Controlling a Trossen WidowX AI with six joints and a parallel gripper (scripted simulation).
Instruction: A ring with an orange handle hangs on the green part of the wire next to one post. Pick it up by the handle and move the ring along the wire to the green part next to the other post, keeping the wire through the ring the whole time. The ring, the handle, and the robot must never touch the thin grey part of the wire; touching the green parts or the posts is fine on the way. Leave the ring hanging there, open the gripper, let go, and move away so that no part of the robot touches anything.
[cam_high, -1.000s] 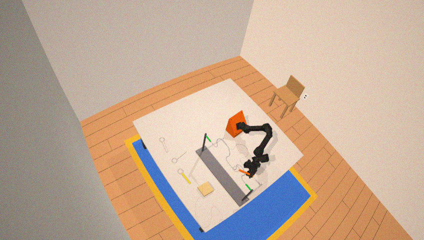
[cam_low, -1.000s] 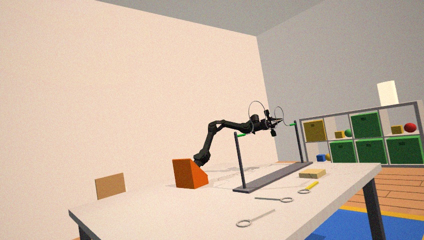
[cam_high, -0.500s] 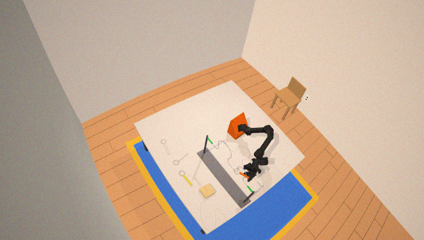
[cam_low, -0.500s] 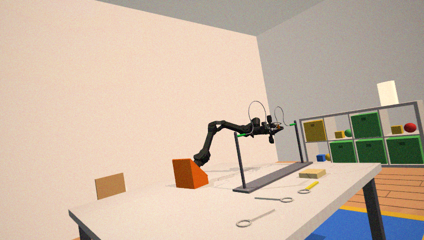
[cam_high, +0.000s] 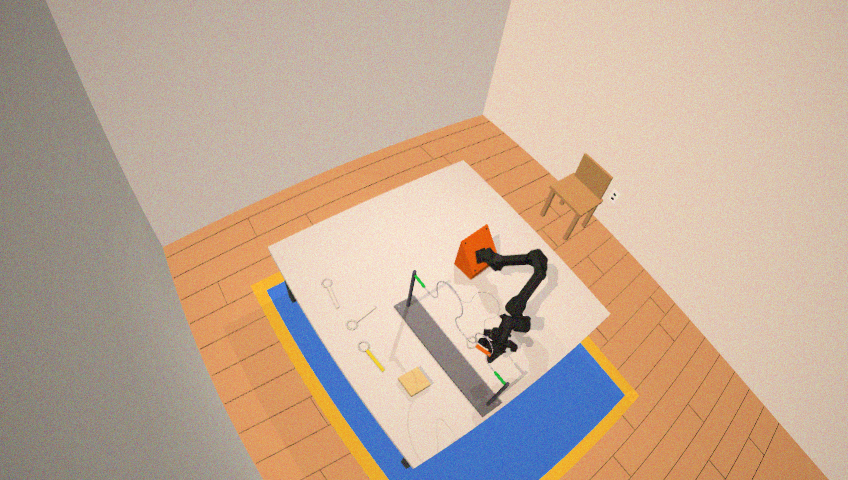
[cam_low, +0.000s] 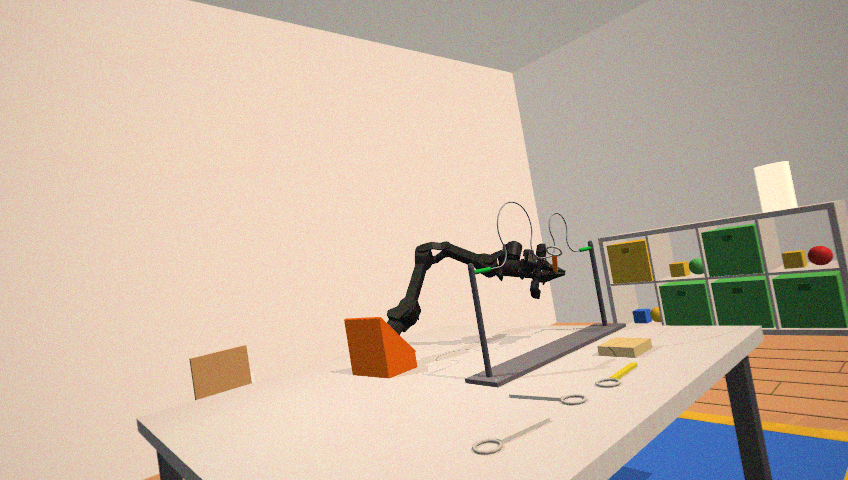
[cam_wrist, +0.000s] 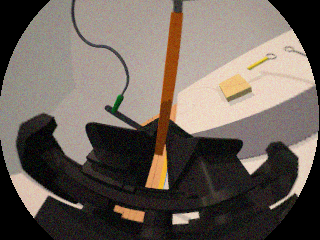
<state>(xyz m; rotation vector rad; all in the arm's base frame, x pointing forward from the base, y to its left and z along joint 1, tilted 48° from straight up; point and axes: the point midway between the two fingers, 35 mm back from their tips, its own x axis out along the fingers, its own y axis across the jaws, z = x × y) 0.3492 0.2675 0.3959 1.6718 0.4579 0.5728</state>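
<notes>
Right now the ring with orange handle is 2 cm ahead of my gripper tip, 7 cm to the right of it and 5 cm above it. The rest, counted from my gripper tip: tan block: 24 cm ahead, 13 cm to the right, 20 cm below; then yellow-handled ring: 33 cm ahead, 35 cm to the right, 21 cm below.
</notes>
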